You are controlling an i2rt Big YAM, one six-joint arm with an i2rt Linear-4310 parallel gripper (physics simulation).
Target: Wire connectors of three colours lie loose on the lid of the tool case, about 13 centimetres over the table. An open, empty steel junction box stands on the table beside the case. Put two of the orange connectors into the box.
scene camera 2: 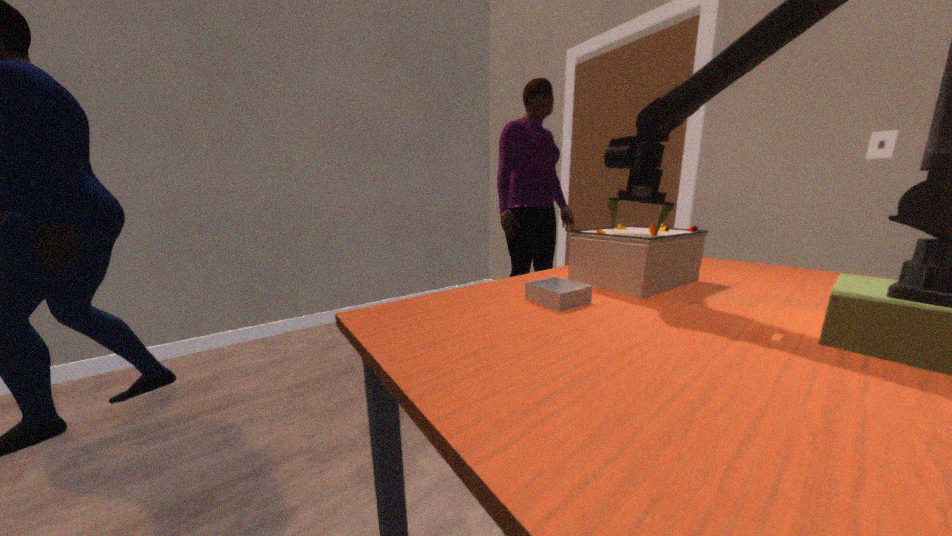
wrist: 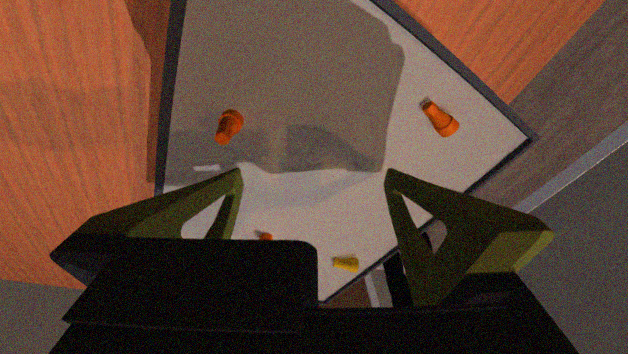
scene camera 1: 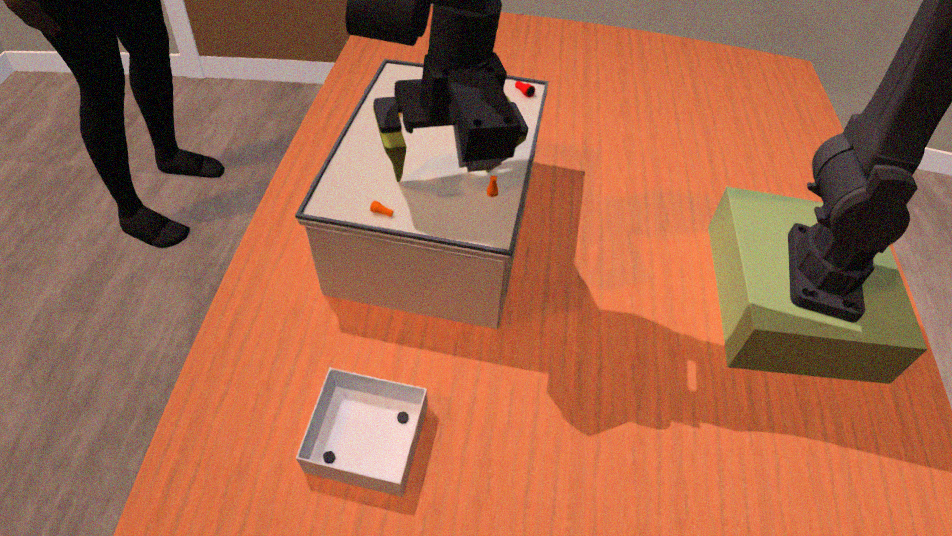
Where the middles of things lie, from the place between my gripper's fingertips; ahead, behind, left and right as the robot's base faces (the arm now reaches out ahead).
Right now my hand is 7 cm above the tool case (scene camera 1: 447, 251), 5 cm to the left of it and 3 cm short of it. Round my hand: steel junction box (scene camera 1: 363, 431) 25 cm to the left, 12 cm below, 1 cm behind.
